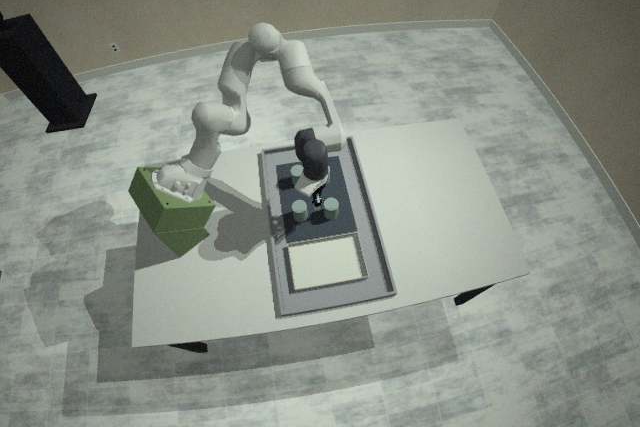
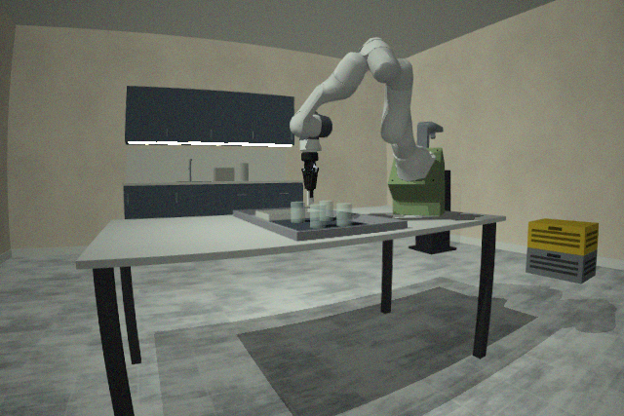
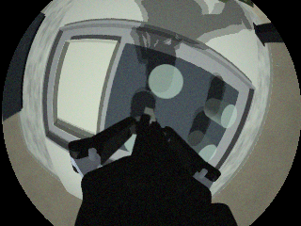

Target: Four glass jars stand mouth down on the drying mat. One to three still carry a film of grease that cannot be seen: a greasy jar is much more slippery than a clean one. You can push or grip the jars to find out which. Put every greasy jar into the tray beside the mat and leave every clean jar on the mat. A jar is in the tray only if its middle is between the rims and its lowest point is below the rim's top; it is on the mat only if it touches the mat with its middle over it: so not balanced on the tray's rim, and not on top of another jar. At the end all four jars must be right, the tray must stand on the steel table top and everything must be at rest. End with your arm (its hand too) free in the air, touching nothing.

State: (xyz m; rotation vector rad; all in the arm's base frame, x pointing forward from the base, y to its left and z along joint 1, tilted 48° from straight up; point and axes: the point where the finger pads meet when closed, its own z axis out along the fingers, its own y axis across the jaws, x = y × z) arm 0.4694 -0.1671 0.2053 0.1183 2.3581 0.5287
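My hand is 2 cm short of the grey steel surround, 1 cm to the left of it and 11 cm above it. Round my hand: white tray (2 cm ahead, 22 cm to the right, 10 cm below); then dark drying mat (10 cm to the left, 11 cm below).
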